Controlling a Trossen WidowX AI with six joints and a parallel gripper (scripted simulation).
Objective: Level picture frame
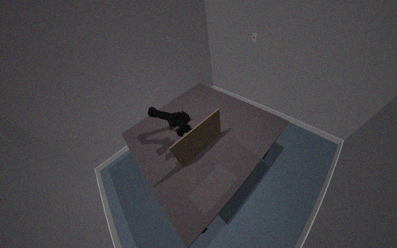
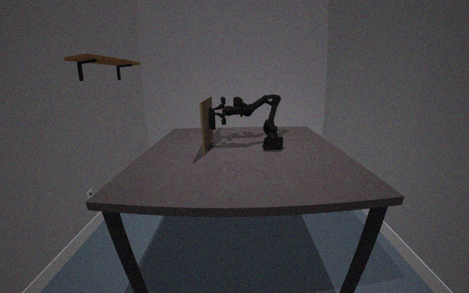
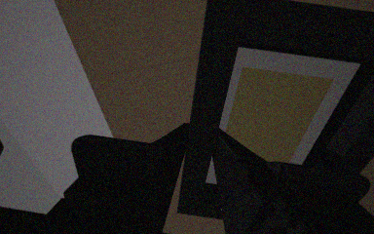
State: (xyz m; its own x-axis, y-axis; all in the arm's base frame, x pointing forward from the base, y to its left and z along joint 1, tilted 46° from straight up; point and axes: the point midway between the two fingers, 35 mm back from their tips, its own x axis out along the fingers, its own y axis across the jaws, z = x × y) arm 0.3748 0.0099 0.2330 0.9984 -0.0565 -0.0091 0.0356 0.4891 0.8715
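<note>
My gripper tip is now 50 mm above the picture frame and 20 mm to the right of it. From my gripper tip the other things lie so: tan wall board 70 mm below, 20 mm to the left, 20 mm ahead.
</note>
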